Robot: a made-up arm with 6 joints.
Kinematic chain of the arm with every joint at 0, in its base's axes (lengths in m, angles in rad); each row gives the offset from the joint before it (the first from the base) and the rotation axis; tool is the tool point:
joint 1: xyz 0 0 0.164 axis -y
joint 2: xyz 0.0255 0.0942 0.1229 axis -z
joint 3: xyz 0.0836 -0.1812 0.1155 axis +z
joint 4: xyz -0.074 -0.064 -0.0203 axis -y
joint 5: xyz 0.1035 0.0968 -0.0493 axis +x
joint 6: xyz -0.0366 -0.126 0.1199 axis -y
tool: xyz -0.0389 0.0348 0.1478
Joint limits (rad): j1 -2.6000..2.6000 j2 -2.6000..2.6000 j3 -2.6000..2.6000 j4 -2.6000..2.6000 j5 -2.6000..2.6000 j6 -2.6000..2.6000
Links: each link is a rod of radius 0.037 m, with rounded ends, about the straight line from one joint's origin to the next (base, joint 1, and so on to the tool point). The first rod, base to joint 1, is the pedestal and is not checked.
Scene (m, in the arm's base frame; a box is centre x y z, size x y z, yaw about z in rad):
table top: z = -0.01
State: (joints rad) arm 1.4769 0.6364 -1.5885 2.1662 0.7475 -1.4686
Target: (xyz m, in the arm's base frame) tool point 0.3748 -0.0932 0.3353
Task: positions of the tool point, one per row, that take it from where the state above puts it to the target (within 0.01 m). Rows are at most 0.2 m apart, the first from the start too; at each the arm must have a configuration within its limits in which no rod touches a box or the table.
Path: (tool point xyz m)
1: -0.3106 0.1653 0.3478
2: -0.1820 0.1547 0.4688
3: -0.0184 0.1210 0.5293
4: 0.1490 0.0657 0.5199
5: 0.2882 -0.0076 0.4478
6: 0.3748 -0.0932 0.3353

